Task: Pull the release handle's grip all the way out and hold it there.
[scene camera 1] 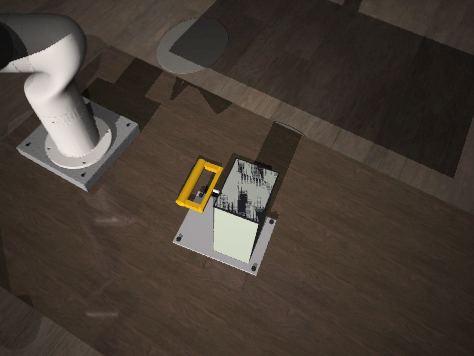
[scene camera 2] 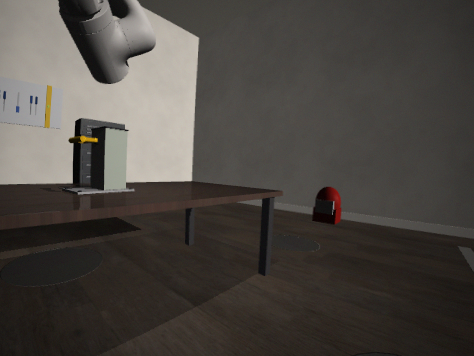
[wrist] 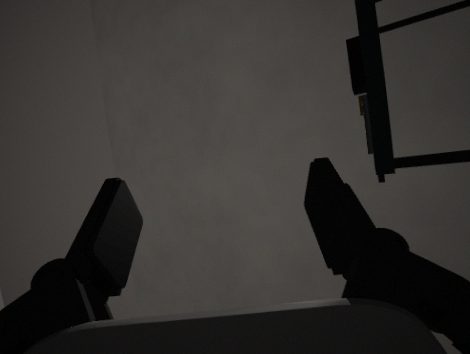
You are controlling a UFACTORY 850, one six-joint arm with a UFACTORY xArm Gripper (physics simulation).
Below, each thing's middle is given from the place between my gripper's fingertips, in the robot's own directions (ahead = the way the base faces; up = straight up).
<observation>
Right now my hand is 410 mm short of the base plate (scene camera 1: 196, 233), 680 mm to the right of it and 450 mm above it.
</observation>
